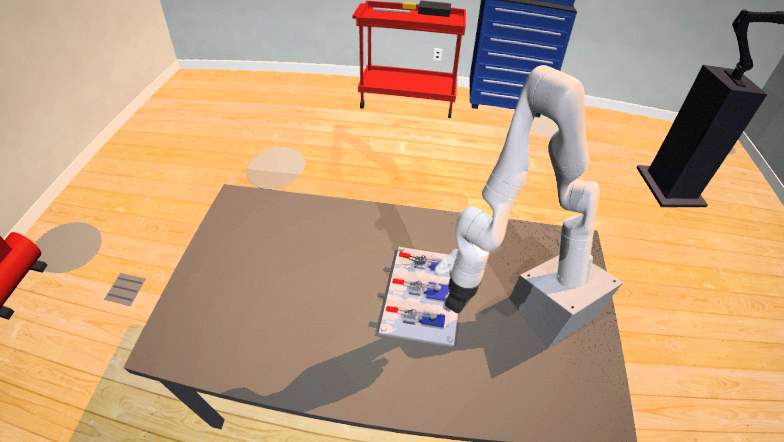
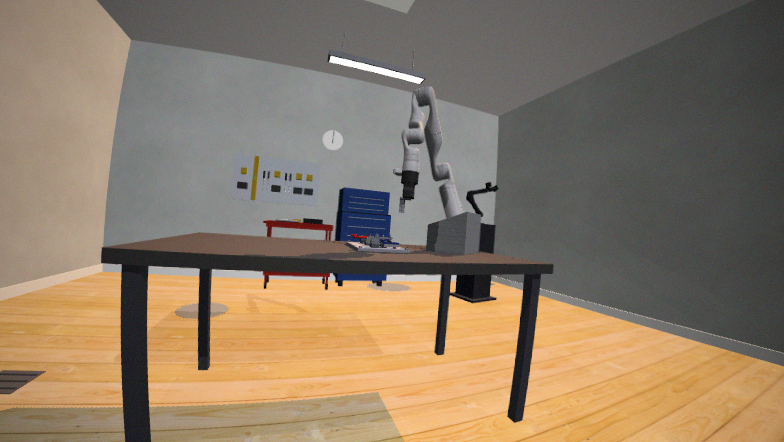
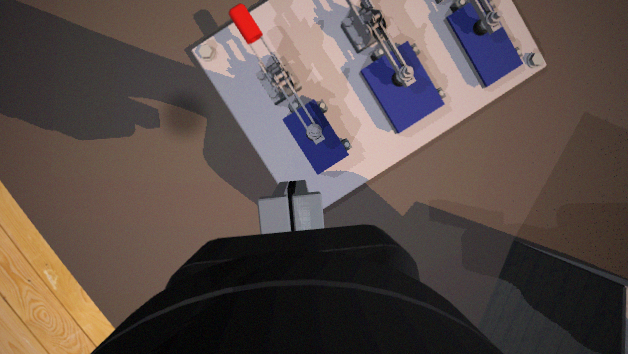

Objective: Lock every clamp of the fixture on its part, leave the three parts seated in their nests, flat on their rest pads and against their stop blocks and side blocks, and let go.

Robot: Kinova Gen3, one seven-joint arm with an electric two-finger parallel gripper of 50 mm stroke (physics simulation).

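Frame: origin at the arm's base, x left, y back, z up, level; centimetres.
Seen in the pictures: gripper, fingertip midpoint: (image 1: 447,308) (image 2: 401,212) (image 3: 294,198); arm's base, origin of the base link: (image 1: 571,278) (image 2: 455,219).
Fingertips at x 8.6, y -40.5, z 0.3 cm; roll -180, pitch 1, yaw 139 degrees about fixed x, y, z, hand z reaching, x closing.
Observation:
Pixels of each thing's top centre, then the offset from my fingertips to it. Level surfaces: height alone.
- pale fixture plate, middle of its top: (image 3: 375,55) (image 1: 424,292) (image 2: 375,245) dx -16.2, dy -3.5, dz -16.4 cm
- far part, middle of its top: (image 3: 486,40) (image 1: 444,265) dx -25.8, dy +4.0, dz -14.8 cm
- brown table, its level: dz -17.9 cm
The pale fixture plate (image 1: 418,336) (image 2: 378,249) (image 3: 220,75) carries three blue parts, which lie flat as far as I can see: a near part (image 1: 433,320) (image 3: 315,150), a middle part (image 1: 437,291) (image 3: 415,107) and a far part (image 1: 433,266) (image 3: 482,55). Each has a toggle clamp with its arm lying over it and its tip on or close above the blue top. Red handles (image 1: 391,309) (image 1: 398,281) (image 1: 404,255) (image 3: 245,23) lie low, pointing away from the parts. Contact with pads and blocks is too small to tell. My gripper (image 2: 401,208) (image 3: 294,198) is shut and empty, high above the plate's edge.
The fixture lies on a brown table (image 1: 263,285) (image 2: 186,244). The arm's grey base block (image 1: 568,301) (image 2: 455,236) stands beside it. Small pins sit by the parts, and bolts at the plate's corners. A red cart (image 1: 409,82) and blue cabinet (image 1: 521,49) stand behind, off the table.

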